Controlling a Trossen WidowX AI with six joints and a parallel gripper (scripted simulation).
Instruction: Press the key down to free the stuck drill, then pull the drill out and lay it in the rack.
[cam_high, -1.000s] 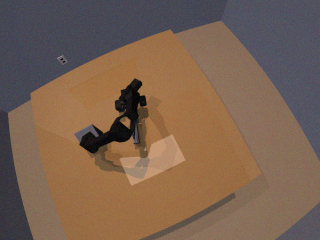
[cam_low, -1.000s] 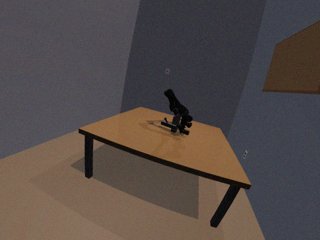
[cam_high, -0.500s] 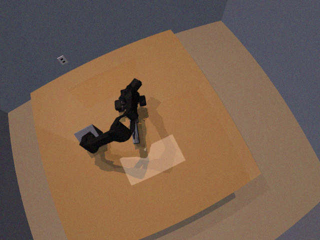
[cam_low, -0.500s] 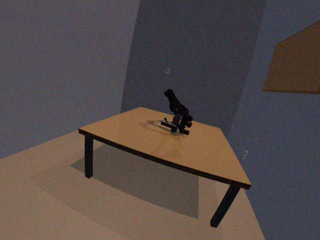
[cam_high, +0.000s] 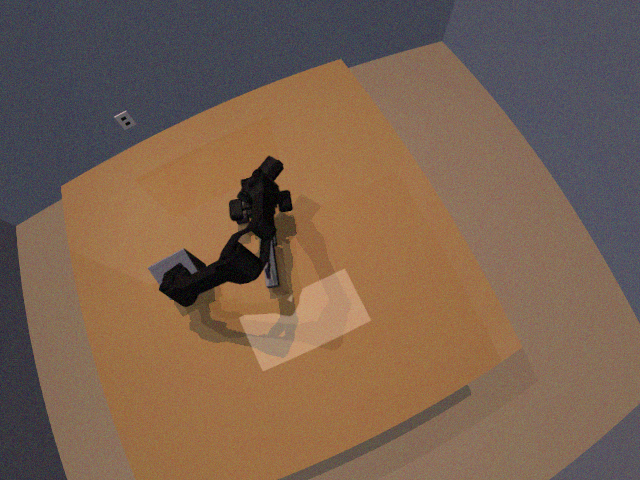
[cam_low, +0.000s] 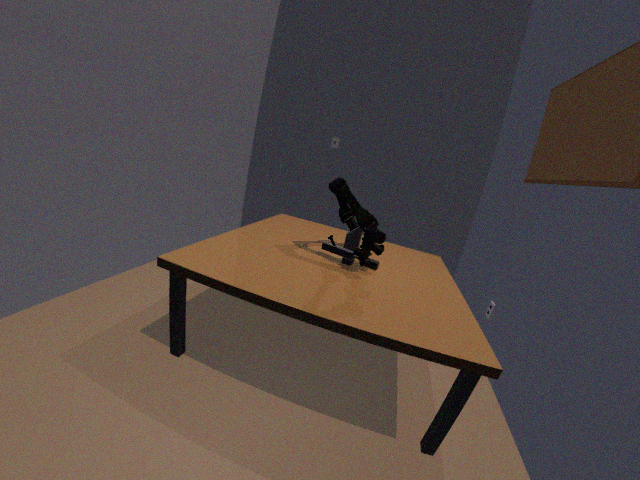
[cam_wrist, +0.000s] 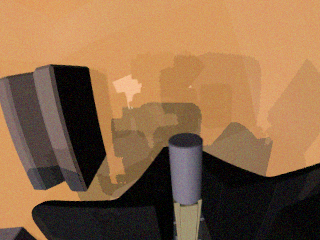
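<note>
The drill lies 20 mm behind my gripper tip, 40 mm to the right of it and 30 mm above it. The rest, counted from my gripper tip: dark block: 60 mm behind, 50 mm to the left; grey block: 50 mm behind, 130 mm to the right, 20 mm above.
</note>
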